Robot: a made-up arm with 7 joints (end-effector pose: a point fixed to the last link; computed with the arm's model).
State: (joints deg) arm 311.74 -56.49 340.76 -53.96 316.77 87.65 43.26
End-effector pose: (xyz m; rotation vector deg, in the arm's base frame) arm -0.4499 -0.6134 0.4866 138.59 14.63 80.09
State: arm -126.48 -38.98 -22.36 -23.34 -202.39 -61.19 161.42
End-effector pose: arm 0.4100 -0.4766 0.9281 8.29 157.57 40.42
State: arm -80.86 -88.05 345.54 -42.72 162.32 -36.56 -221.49
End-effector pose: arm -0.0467 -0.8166 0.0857 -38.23 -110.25 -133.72
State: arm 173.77 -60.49 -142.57 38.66 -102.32 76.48 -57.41
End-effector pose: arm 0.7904 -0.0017 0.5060 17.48 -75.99 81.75
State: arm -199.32 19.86 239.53 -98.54 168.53 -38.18 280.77
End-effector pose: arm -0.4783 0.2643 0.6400 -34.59 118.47 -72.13
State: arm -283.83 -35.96 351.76 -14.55 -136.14 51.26 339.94
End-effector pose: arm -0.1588 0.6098 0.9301 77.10 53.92 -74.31
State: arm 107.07 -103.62 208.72 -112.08 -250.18 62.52 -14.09
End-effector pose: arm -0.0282 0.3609 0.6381 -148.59 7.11 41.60
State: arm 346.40 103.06 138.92 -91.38 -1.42 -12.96 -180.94
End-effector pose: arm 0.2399 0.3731 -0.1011 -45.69 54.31 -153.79
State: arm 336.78 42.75 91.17 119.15 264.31 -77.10 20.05
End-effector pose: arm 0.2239 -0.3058 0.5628 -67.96 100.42 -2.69
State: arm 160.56 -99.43 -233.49 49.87 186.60 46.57 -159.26
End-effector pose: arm 0.6024 0.4851 0.0154 -103.73 -53.23 133.11
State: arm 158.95 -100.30 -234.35 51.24 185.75 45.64 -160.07
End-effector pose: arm 0.5734 0.5063 0.0034 -98.39 -56.92 135.93
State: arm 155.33 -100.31 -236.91 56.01 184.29 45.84 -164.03
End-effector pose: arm 0.5031 0.5563 0.0045 -86.50 -67.07 137.77
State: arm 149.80 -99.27 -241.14 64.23 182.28 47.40 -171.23
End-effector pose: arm 0.3861 0.6188 0.0271 -66.98 -81.11 137.92
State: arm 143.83 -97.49 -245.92 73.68 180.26 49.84 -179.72
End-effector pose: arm 0.2512 0.6596 0.0683 -44.20 -92.91 136.45
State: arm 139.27 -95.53 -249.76 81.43 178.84 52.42 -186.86
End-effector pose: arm 0.1461 0.6690 0.1116 -25.94 -99.55 134.18
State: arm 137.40 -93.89 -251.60 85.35 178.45 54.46 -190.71
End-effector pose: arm 0.1017 0.6662 0.1399 -18.22 -102.45 131.83
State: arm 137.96 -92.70 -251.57 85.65 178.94 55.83 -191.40
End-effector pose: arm 0.1107 0.6662 0.1516 -20.39 -103.56 129.59
